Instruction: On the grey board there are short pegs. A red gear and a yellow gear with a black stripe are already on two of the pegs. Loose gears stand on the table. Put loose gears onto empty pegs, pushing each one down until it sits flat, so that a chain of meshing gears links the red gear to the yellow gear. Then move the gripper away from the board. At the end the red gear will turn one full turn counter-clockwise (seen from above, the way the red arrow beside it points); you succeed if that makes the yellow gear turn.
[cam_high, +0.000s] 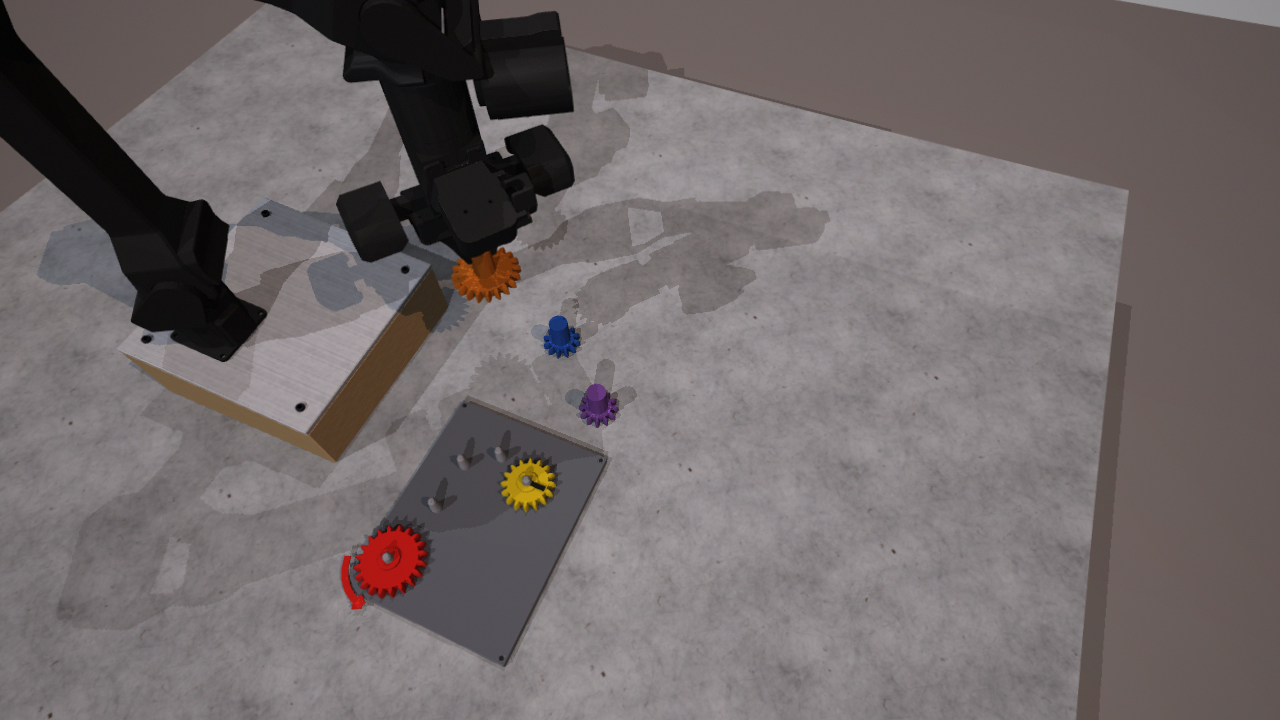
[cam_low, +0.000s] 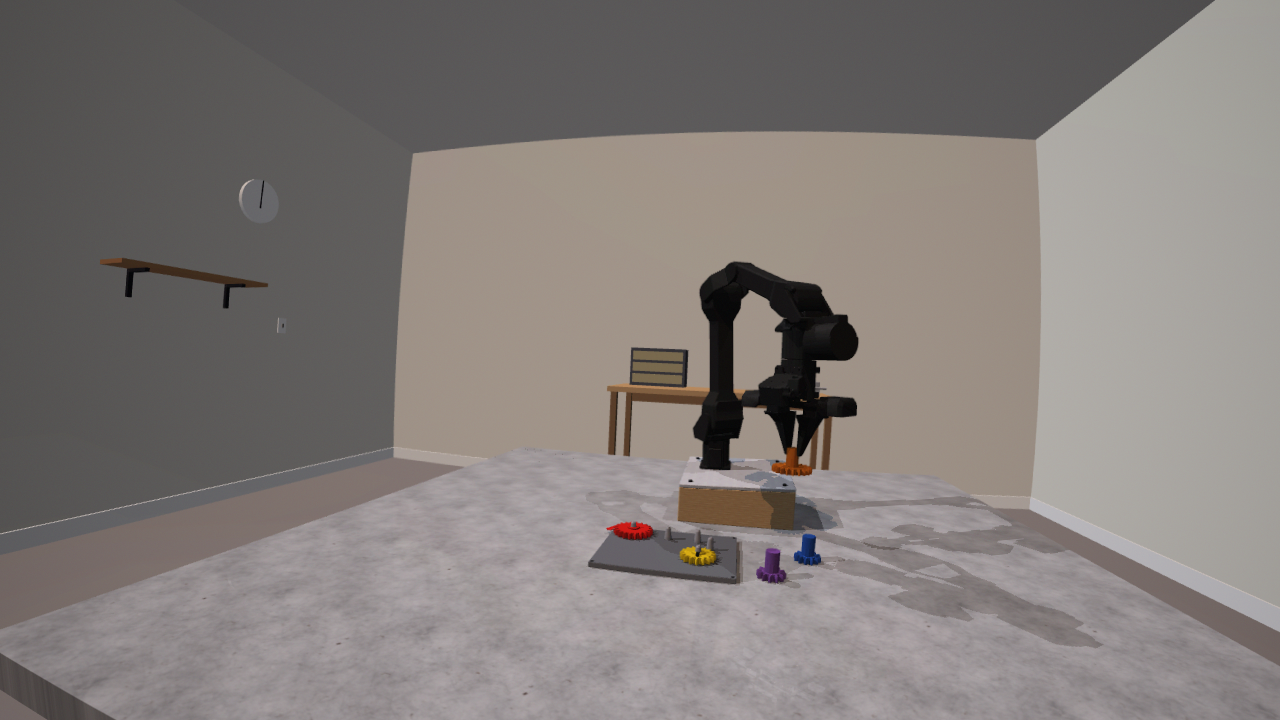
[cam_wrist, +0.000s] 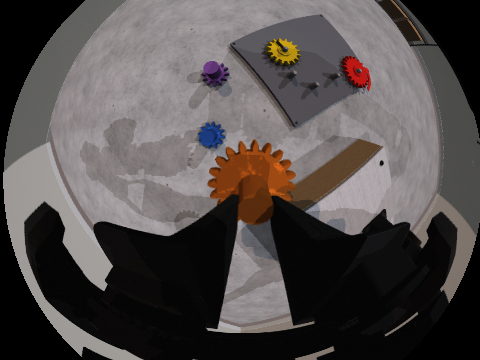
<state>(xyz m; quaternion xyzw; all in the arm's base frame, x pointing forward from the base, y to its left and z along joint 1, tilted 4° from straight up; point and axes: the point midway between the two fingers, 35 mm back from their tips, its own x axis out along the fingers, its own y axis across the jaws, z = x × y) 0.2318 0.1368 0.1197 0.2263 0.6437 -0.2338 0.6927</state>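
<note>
The purple gear lies 130 mm ahead of my gripper tip, 30 mm to the right of it and 140 mm below it. Also, from my gripper tip: yellow gear: 100 mm ahead, 140 mm to the right, 140 mm below; then orange gear: 10 mm below; then blue gear: 50 mm ahead, 30 mm to the left, 140 mm below.
</note>
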